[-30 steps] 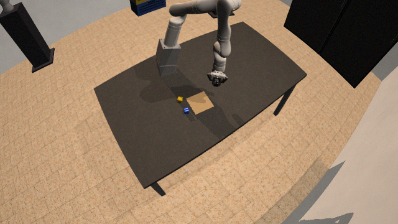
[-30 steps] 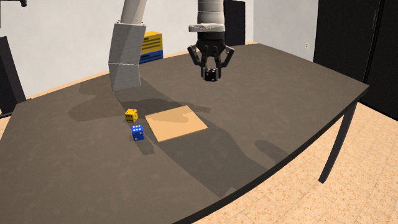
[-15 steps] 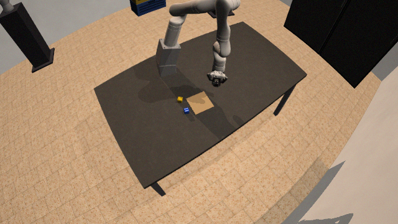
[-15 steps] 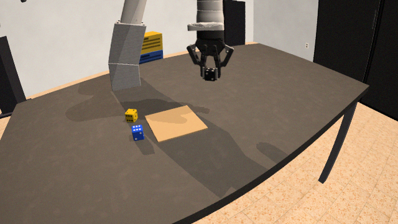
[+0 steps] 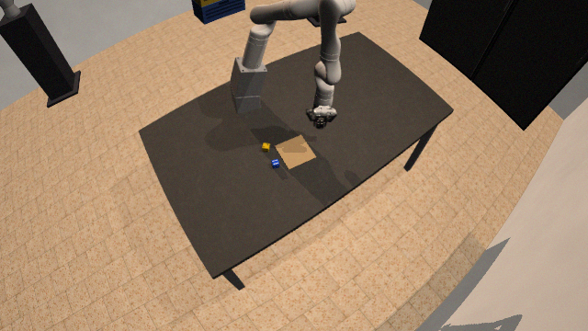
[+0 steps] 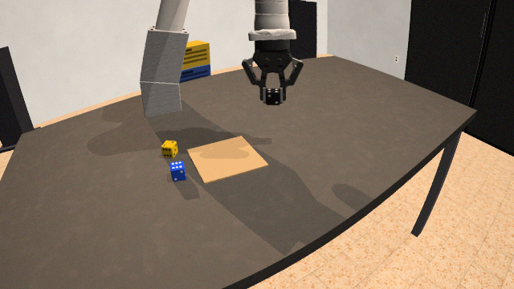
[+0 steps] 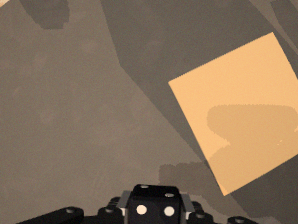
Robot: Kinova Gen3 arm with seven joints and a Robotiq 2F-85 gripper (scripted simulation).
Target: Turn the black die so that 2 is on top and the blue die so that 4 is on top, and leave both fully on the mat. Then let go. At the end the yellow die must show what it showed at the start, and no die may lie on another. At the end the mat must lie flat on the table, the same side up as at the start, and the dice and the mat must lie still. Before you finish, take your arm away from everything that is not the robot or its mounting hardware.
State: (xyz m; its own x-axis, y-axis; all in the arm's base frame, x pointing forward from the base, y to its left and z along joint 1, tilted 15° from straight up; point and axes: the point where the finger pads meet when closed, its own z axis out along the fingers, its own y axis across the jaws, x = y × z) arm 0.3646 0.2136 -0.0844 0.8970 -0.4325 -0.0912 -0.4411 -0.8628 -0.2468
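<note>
The tan mat lies 130 mm to the right of my hand, 120 mm below it and 20 mm ahead of it. Also, from my hand: blue die: 240 mm to the right, 100 mm below, 50 mm ahead; then yellow die: 240 mm to the right, 100 mm below, 40 mm behind; then black die: right at my hand.
</note>
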